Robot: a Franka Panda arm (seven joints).
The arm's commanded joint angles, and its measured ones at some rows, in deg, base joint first. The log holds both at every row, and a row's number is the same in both.
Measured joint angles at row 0:
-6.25 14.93 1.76 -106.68 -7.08 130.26 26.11
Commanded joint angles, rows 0 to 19:
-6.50 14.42 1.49 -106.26 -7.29 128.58 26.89
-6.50 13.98 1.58 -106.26 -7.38 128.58 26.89
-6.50 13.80 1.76 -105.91 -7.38 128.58 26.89
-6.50 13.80 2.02 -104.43 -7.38 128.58 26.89
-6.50 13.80 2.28 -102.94 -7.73 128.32 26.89
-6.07 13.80 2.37 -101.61 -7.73 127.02 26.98
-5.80 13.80 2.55 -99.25 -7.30 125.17 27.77
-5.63 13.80 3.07 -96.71 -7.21 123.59 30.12
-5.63 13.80 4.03 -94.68 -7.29 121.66 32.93
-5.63 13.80 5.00 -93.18 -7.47 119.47 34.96
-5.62 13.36 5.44 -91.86 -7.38 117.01 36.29
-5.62 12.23 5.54 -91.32 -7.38 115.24 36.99
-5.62 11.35 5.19 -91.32 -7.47 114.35 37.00
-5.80 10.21 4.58 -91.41 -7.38 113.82 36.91
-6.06 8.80 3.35 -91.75 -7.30 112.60 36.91
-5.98 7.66 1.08 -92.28 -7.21 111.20 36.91
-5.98 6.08 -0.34 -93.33 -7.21 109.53 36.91
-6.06 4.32 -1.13 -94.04 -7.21 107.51 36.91
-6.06 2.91 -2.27 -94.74 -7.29 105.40 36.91
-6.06 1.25 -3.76 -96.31 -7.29 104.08 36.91
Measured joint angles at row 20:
-6.00 6.87 -0.97 -91.88 -7.14 108.17 36.40
